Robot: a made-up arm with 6 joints.
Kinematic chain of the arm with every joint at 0, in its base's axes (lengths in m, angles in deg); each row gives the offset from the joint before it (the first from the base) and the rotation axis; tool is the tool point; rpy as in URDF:
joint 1: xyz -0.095 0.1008 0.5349 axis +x
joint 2: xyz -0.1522 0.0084 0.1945 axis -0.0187 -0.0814 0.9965
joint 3: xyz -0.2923 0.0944 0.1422 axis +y
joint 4: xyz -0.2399 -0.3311 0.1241 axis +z
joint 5: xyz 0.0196 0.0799 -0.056 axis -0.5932 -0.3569 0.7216
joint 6: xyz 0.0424 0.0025 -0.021 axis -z
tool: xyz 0.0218 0.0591 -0.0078 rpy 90 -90 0
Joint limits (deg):
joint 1: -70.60..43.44
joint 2: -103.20..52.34
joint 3: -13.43..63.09
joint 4: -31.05..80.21
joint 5: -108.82..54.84
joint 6: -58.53..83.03
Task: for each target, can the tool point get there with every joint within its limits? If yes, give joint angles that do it. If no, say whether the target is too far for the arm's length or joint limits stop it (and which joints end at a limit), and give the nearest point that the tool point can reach.
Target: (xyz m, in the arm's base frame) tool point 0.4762 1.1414 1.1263
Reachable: no: too far | nearest point -0.1906 0.8191 0.9431 | short by 0.763 m
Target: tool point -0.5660 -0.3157 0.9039
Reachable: yes | joints 13.42 35.04 31.82 38.71 -0.70 67.74
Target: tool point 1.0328 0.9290 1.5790
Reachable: no: too far | nearest point -0.1820 0.6035 1.1686 | short by 1.323 m
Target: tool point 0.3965 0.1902 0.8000
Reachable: no: joint limits stop it (at a limit: joint 2, joint 3, joint 5) | nearest point -0.1834 0.3000 1.1256 | short by 0.674 m
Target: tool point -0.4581 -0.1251 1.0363
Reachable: yes | joints -17.53 34.39 29.83 -22.22 -90.80 -9.75
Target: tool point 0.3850 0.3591 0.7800
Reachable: no: joint limits stop it (at a limit: joint 2, joint 3, joint 5) | nearest point -0.1792 0.5587 0.9694 | short by 0.628 m
